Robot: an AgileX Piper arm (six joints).
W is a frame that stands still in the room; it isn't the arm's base.
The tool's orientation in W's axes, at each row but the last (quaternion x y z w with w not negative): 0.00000 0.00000 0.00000 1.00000; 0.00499 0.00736 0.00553 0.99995; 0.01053 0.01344 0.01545 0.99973; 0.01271 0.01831 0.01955 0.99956; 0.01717 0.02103 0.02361 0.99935; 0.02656 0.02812 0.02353 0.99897; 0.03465 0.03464 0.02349 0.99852; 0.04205 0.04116 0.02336 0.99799; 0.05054 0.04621 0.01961 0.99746; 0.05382 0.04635 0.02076 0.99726; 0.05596 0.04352 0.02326 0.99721; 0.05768 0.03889 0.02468 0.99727; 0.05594 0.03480 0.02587 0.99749
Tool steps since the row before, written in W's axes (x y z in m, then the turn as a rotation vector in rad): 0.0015 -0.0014 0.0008 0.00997 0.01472 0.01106; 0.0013 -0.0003 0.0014 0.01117 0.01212 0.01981; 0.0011 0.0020 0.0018 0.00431 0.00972 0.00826; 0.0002 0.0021 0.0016 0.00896 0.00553 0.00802; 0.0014 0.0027 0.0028 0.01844 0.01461 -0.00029; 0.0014 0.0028 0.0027 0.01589 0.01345 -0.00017; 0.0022 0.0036 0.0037 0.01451 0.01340 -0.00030; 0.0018 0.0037 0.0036 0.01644 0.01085 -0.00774; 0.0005 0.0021 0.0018 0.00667 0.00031 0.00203; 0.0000 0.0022 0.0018 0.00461 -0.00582 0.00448; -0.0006 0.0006 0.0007 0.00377 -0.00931 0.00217; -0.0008 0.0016 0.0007 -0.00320 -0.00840 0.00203; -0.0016 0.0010 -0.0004 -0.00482 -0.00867 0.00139
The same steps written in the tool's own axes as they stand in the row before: 0.0015 -0.0014 0.0008 0.00997 0.01472 0.01106; 0.0013 -0.0003 0.0014 0.01101 0.01220 0.01985; 0.0011 0.0020 0.0018 0.00439 0.00976 0.00817; 0.0002 0.0021 0.0016 0.00888 0.00539 0.00821; 0.0014 0.0027 0.0028 0.01912 0.01372 0.00001; 0.0014 0.0029 0.0026 0.01651 0.01268 0.00005; 0.0021 0.0038 0.0036 0.01514 0.01269 -0.00018; 0.0017 0.0039 0.0034 0.01753 0.00943 -0.00719; 0.0004 0.0023 0.0016 0.00647 0.00029 0.00261; -0.0001 0.0024 0.0015 0.00391 -0.00546 0.00548; -0.0006 0.0007 0.0006 0.00309 -0.00915 0.00351; -0.0008 0.0017 0.0004 -0.00379 -0.00795 0.00270; -0.0015 0.0010 -0.0006 -0.00538 -0.00822 0.00198
